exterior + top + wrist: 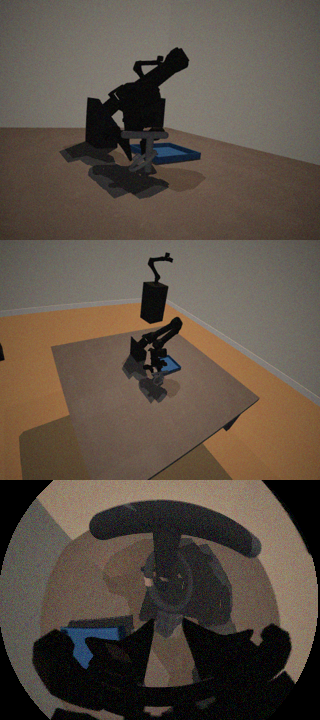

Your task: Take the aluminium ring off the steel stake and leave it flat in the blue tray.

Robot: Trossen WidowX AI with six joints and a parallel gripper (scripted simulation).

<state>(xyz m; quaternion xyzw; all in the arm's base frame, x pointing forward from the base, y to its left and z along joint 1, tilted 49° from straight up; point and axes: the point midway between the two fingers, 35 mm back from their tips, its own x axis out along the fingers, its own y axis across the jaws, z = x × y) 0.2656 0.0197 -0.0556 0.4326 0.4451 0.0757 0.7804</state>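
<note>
My gripper tip is 4 cm short of the aluminium ring, 2 cm to the left of it and 2 cm below it. Round my gripper tip: blue tray: 7 cm behind, 18 cm to the left, 1 cm below.
</note>
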